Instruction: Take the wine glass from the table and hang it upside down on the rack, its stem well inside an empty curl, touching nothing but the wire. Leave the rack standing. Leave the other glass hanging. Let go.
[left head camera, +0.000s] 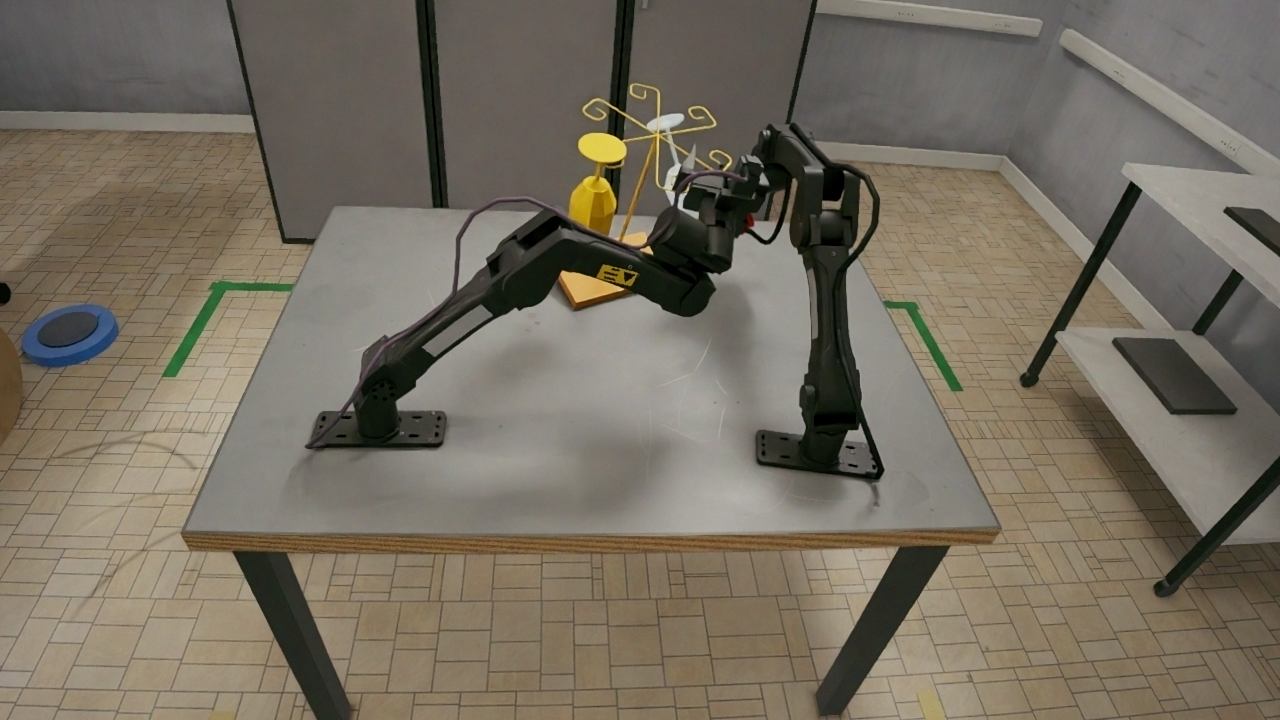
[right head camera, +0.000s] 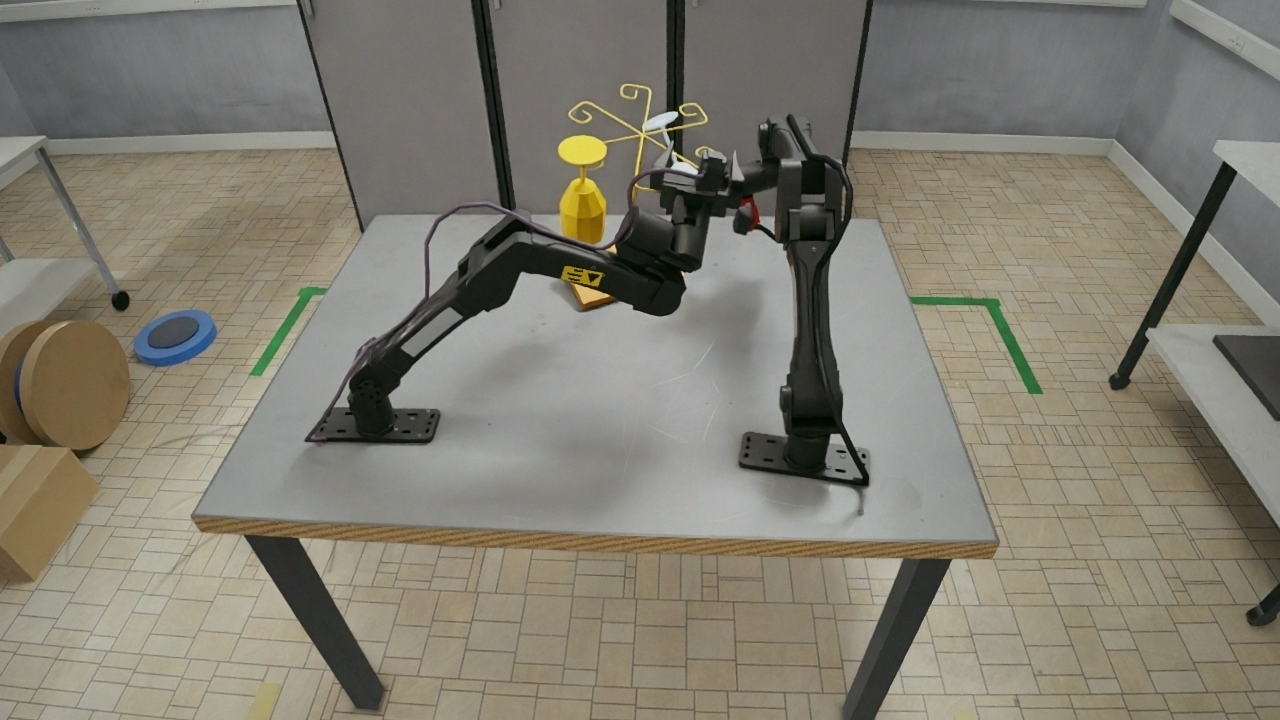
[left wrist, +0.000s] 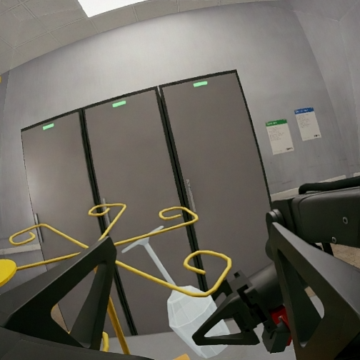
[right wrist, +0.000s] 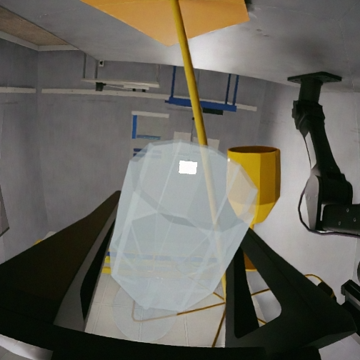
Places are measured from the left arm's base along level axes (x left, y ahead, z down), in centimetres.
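Pixels of known places: left gripper, fingertip midpoint: (left head camera: 723, 151) (right head camera: 703, 147); right gripper, fingertip midpoint: (left head camera: 680, 198); left arm's base, origin of the base link: (left head camera: 380, 430) (right head camera: 378, 426); right arm's base, origin of the base link: (left head camera: 816, 456) (right head camera: 804, 460).
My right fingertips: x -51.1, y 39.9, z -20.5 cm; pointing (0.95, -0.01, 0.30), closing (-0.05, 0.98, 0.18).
Ahead of a thing's pixels: the offset from my right fingertips to its middle. "spot": to the spot under its first point. Level surfaces: height alone.
The clear wine glass {spot: dy +1.2, dx +4.4, dz -14.4 cm} (left head camera: 665, 122) (right head camera: 660, 120) (left wrist: 192, 320) (right wrist: 170, 260) is upside down and tilted, off the table. My right gripper (right wrist: 178, 212) is shut on its bowl. In the left wrist view its foot is close to a wire arm and its stem slants between two right-hand arms; the stem does not look enclosed by a curl. The yellow rack {dy -2.8, dx +9.5, dz +1.2 cm} (left head camera: 638, 192) (left wrist: 117, 325) (right wrist: 192, 90) stands. The yellow glass {dy -12.3, dx +17.2, dz -7.5 cm} (left head camera: 592, 204) (right head camera: 582, 210) (left wrist: 6, 271) (right wrist: 257, 175) hangs upside down at its left. My left gripper (left wrist: 187, 238) is open and empty, near the curls. Contact between foot and wire is unclear.
The orange rack base {spot: dy -4.9, dx +15.3, dz +18.2 cm} (left head camera: 595, 291) (right head camera: 590, 297) (right wrist: 175, 20) rests on the grey table {dz +20.4 cm} (left head camera: 554, 483) (right head camera: 554, 483). My left arm (left head camera: 572, 250) (right head camera: 546, 250) crosses in front of the rack, and both wrists are close together. Grey cabinets (left head camera: 528, 107) (right head camera: 581, 107) (left wrist: 130, 165) stand behind.
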